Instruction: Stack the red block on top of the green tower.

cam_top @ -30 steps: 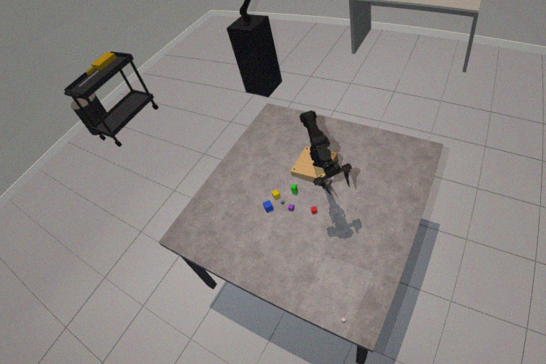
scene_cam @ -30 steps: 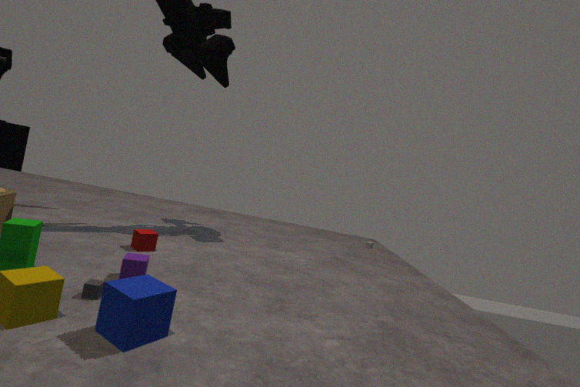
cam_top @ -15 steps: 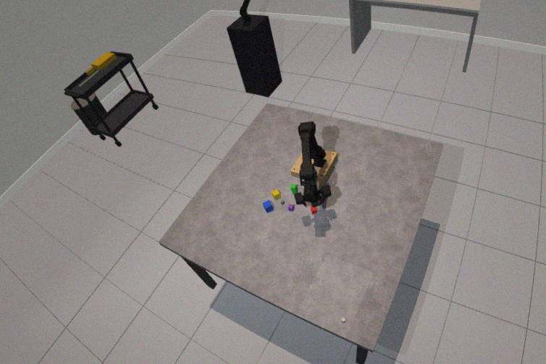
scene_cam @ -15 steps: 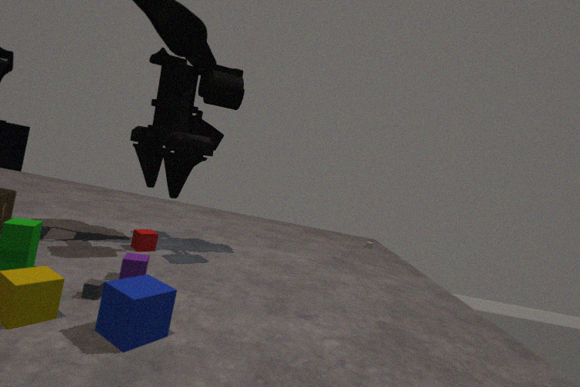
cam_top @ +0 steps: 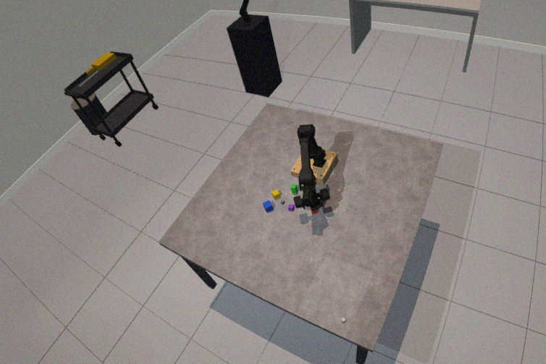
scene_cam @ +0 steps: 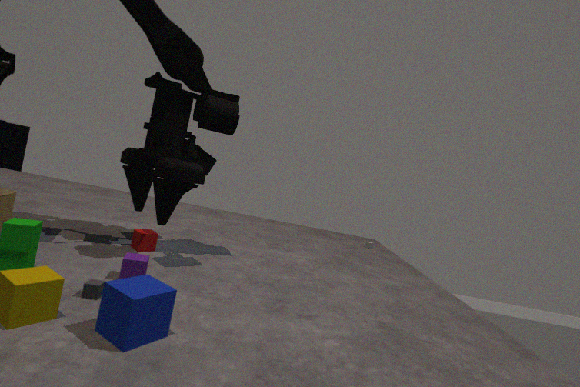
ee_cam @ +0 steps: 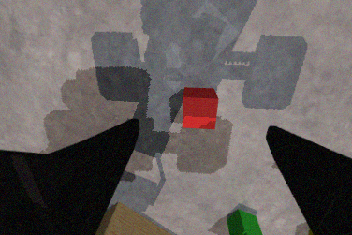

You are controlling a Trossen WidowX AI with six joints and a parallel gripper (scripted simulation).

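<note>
Now: the red block 40 mm below my gripper tip. The rest, counted from my gripper tip: small dark piece: 190 mm to the right, 40 mm below, 20 mm ahead; then small purple block: 130 mm to the right, 40 mm below, 40 mm ahead; then yellow block: 250 mm to the right, 30 mm below, 10 mm behind.
</note>
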